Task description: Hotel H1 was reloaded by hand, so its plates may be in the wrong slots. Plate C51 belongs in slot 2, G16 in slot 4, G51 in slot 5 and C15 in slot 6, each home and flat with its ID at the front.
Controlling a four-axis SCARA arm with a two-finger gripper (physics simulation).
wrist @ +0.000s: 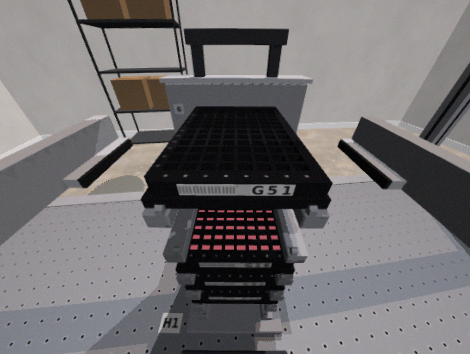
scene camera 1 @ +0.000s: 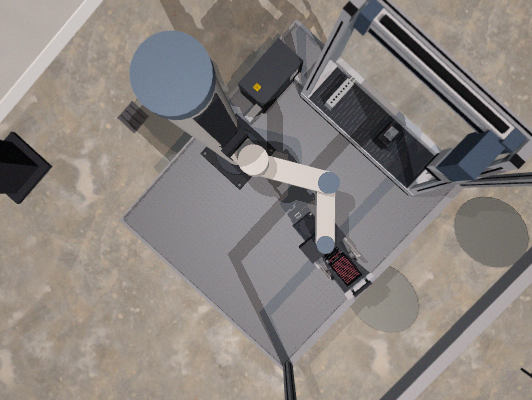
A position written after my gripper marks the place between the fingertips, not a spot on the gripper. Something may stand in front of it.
I see my gripper (wrist: 235, 130) and a handle (wrist: 206, 36).
